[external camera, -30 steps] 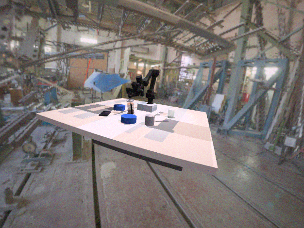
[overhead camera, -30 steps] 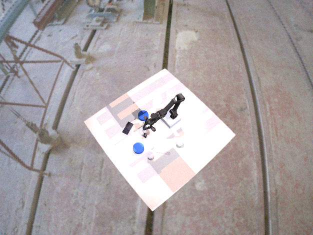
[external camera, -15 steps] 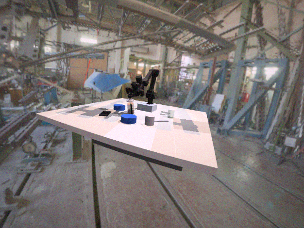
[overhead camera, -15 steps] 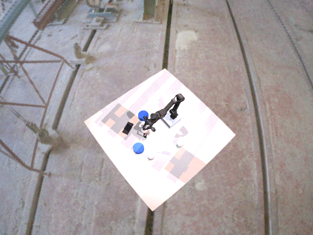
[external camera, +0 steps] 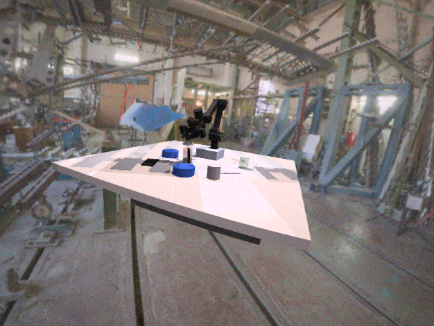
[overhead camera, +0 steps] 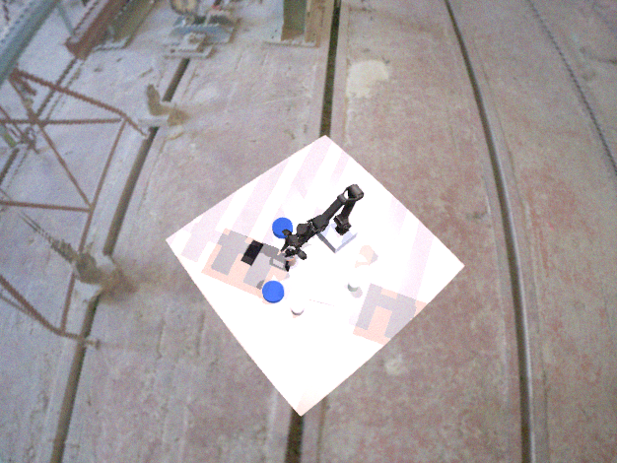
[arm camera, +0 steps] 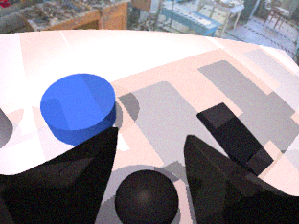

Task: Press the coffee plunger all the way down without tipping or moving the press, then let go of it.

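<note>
My gripper tip is now 90 mm above the coffee press, 40 mm past it and 10 mm to the right of it. The rest, counted from my gripper tip: pale cup 330 mm to the left, 230 mm behind, 130 mm below; then flat black tile 180 mm to the right, 170 mm below, 90 mm ahead.
</note>
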